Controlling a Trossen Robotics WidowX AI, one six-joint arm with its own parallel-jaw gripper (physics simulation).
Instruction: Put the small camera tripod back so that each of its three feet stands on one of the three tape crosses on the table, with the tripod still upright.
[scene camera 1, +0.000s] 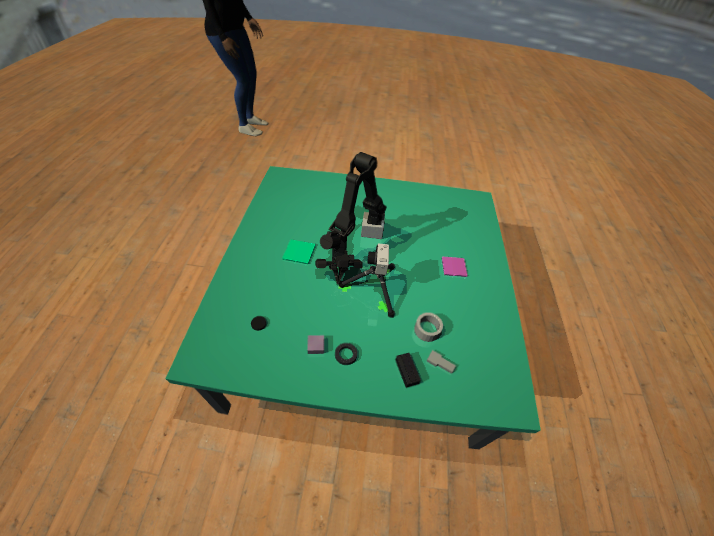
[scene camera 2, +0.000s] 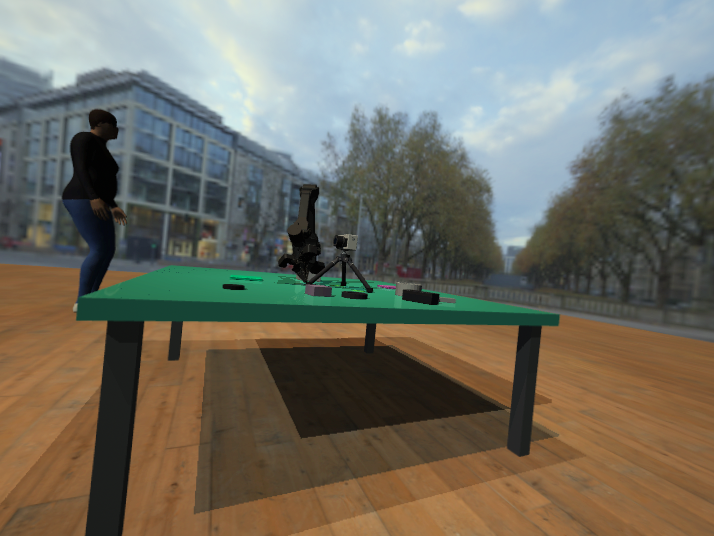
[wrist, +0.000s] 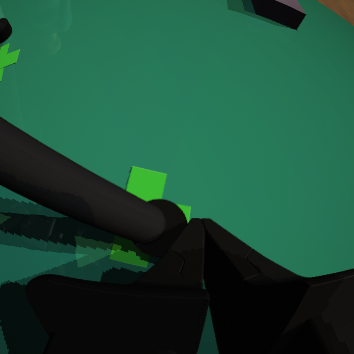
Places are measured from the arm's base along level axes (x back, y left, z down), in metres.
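Where they show: gripper, fingertip midpoint: (scene camera 1: 338, 283) (scene camera 2: 305, 282) (wrist: 199, 226); arm's base at its link origin: (scene camera 1: 374, 219).
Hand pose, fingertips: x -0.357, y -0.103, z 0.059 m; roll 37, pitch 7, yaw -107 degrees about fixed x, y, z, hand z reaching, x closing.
Observation:
Things, the pixels of their centre, and the offset from my fingertips. "spot": a spot on its surface instead. Level surfaces: height alone.
- light green tape cross at the middle of its body: (wrist: 138, 214) dx +0.002, dy +0.029, dz +0.015 m
- second cross at the middle of its body: (scene camera 1: 383, 306) dx -0.064, dy +0.199, dz +0.015 m
- third foot at a spot on its surface: (scene camera 1: 391, 267) spot: dx +0.119, dy +0.209, dz -0.017 m
- table at its surface level: dz +0.015 m
- green square at a spot on its surface: (scene camera 1: 299, 251) spot: dx +0.149, dy -0.206, dz +0.006 m
- magenta square at a spot on its surface: (scene camera 1: 455, 266) spot: dx +0.204, dy +0.497, dz +0.006 m
- black disc at the middle of its body: (scene camera 2: 233, 286) (scene camera 1: 258, 323) dx -0.237, dy -0.262, dz +0.010 m
- mauve block at the middle of its body: (wrist: 275, 2) (scene camera 2: 318, 290) (scene camera 1: 315, 344) dx -0.286, dy -0.026, dz +0.001 m
- black ring at the middle of its body: (scene camera 2: 354, 295) (scene camera 1: 346, 353) dx -0.298, dy +0.088, dz +0.008 m
- grey ring at the middle of its body: (scene camera 1: 428, 327) (scene camera 2: 408, 289) dx -0.141, dy +0.378, dz -0.009 m
- black block at the middle of its body: (scene camera 2: 420, 296) (scene camera 1: 407, 369) dx -0.325, dy +0.311, dz -0.002 m
- grey T-shaped piece at the middle of its body: (scene camera 1: 441, 362) dx -0.272, dy +0.434, dz +0.008 m
The tripod (scene camera 1: 386, 293) (scene camera 2: 344, 271) (wrist: 75, 185) stands upright with a small pale camera (scene camera 1: 382, 257) (scene camera 2: 348, 242) on top. In the wrist view its near foot (wrist: 167, 218) covers the middle of a light green tape cross (wrist: 146, 182), whose arms show around it. Another foot (scene camera 1: 391, 314) is beside a second cross (scene camera 1: 382, 306) (wrist: 7, 58), off it toward the front right. The third foot (scene camera 1: 391, 267) is at the back right by a mostly hidden cross. My gripper (scene camera 1: 340, 283) (scene camera 2: 306, 280) (wrist: 199, 226) is shut and empty, its tips low against or right beside the near foot.
On the table (scene camera 1: 230, 357), a green square (scene camera 1: 299, 251) lies left and a magenta square (scene camera 1: 455, 266) right. Toward the front are a black disc (scene camera 1: 258, 323), mauve block (scene camera 1: 316, 344), black ring (scene camera 1: 337, 353), grey ring (scene camera 1: 420, 332), black block (scene camera 1: 408, 369) and grey T-shaped piece (scene camera 1: 441, 361).

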